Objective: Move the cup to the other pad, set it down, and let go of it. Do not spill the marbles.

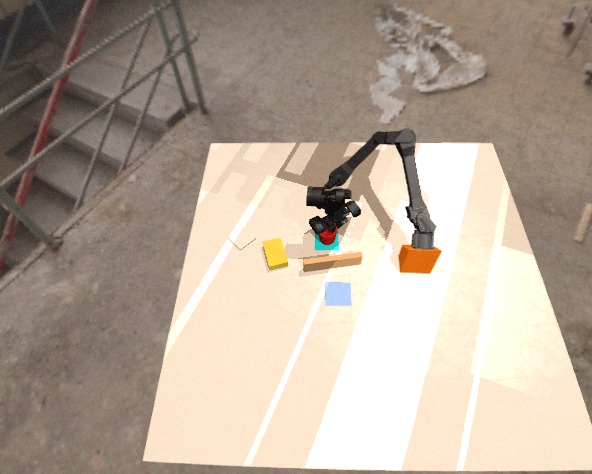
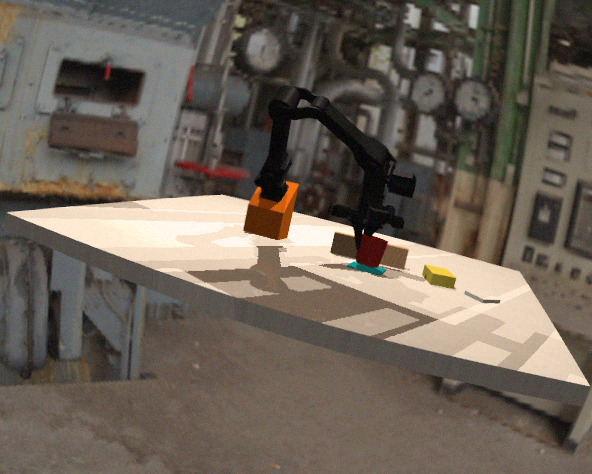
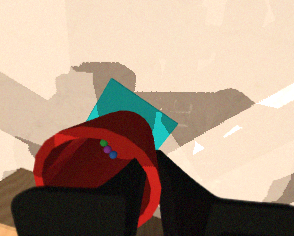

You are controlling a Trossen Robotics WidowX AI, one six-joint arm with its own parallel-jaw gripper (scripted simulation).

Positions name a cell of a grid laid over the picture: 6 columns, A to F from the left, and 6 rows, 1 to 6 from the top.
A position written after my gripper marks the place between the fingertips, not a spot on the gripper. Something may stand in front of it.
my gripper: image 1 D3; image 2 D4; image 3 D4
